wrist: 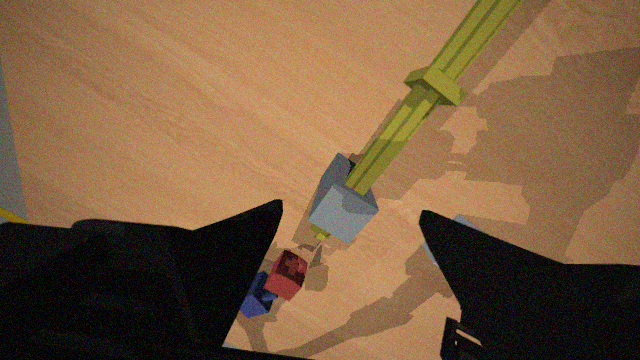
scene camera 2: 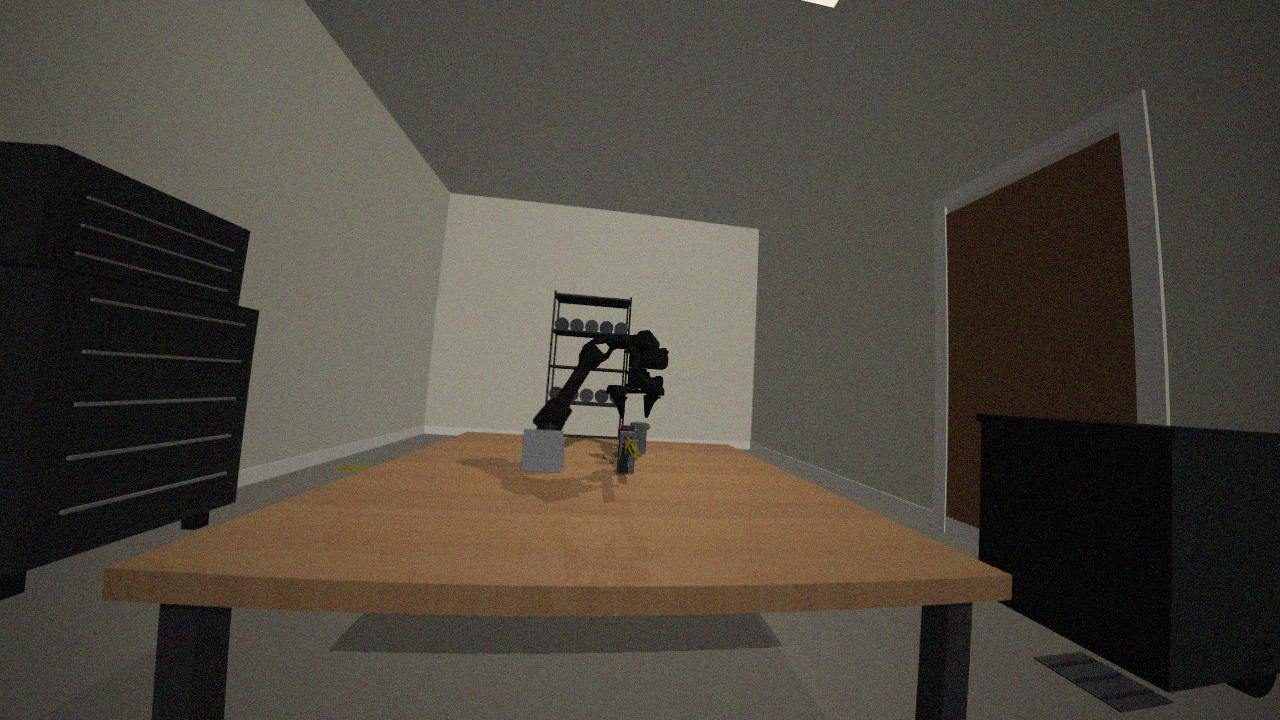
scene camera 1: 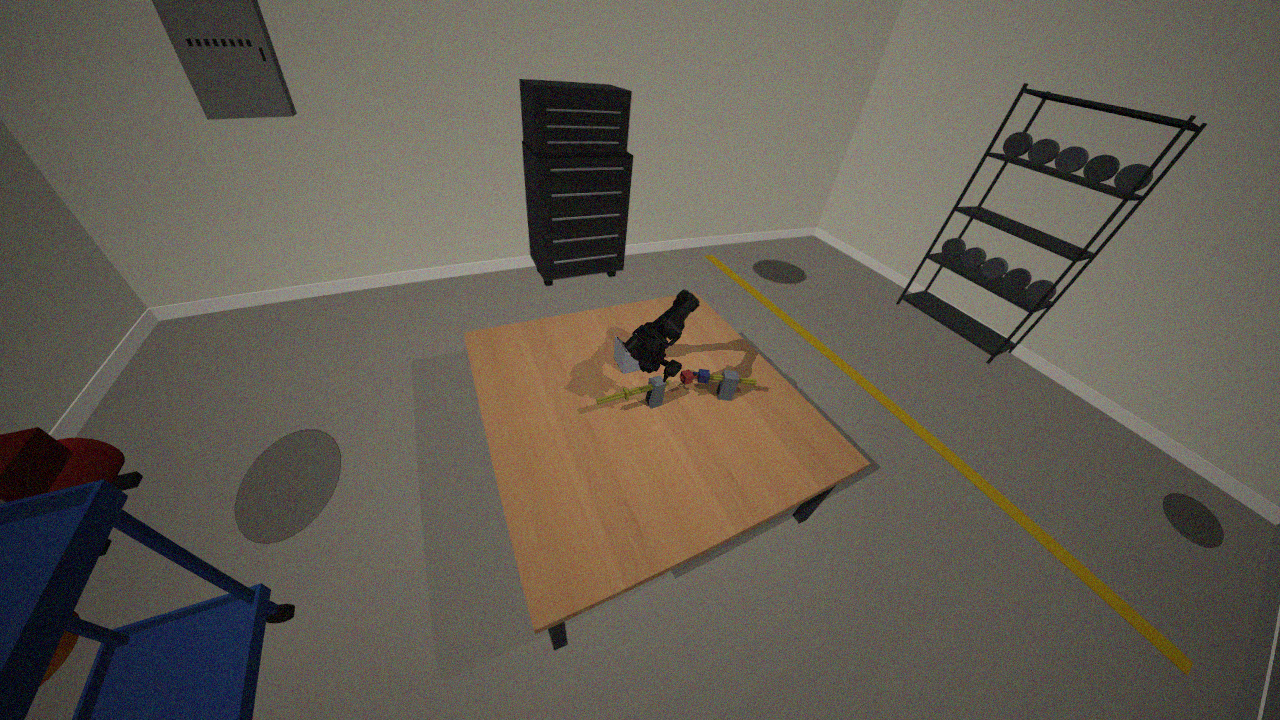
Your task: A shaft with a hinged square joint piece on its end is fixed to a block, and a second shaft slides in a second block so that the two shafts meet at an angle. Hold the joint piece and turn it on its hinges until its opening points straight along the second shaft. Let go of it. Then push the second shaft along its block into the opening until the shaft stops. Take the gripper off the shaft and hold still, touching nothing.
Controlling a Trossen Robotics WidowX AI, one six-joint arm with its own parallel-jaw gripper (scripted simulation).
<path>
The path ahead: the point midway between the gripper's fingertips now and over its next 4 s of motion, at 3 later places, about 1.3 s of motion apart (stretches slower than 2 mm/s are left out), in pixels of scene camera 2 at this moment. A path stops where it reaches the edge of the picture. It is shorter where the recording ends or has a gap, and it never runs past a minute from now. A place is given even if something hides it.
My gripper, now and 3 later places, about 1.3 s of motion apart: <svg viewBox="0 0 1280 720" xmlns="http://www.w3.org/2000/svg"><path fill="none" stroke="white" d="M634 418L634 428L633 449L634 464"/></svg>
</path>
